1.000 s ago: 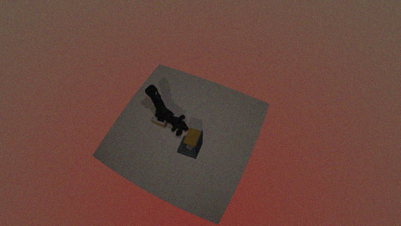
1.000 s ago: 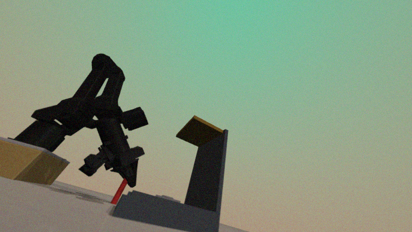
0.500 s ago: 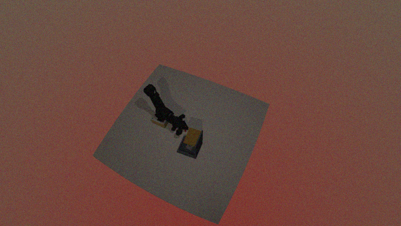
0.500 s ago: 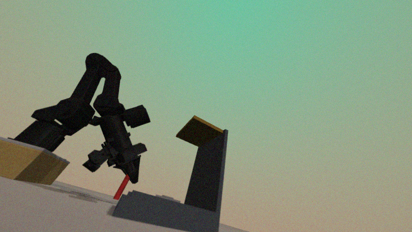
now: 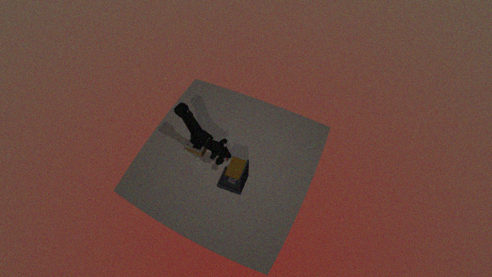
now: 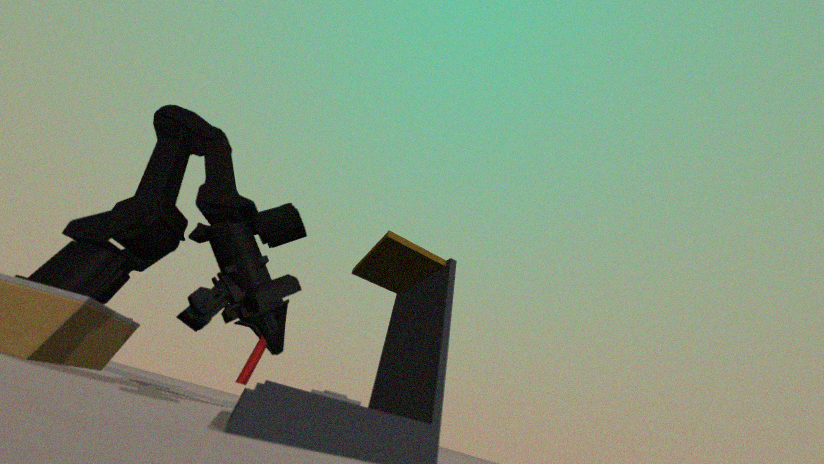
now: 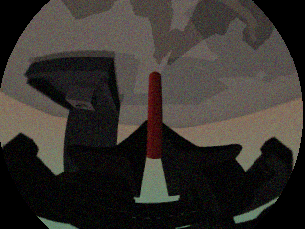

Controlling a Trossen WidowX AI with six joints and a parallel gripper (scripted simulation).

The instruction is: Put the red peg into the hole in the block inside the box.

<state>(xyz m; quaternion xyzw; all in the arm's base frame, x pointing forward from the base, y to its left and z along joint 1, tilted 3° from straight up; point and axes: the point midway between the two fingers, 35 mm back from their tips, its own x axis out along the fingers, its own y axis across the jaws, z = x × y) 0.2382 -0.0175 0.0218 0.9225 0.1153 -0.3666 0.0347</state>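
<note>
Right now my gripper tip is 140 mm short of the back wall, 140 mm to the left of it and 40 mm below it. Round my gripper tip: red peg: 30 mm behind, 10 mm to the right, 10 mm below; yellow roof: 90 mm ahead, 140 mm to the right, 140 mm above.
</note>
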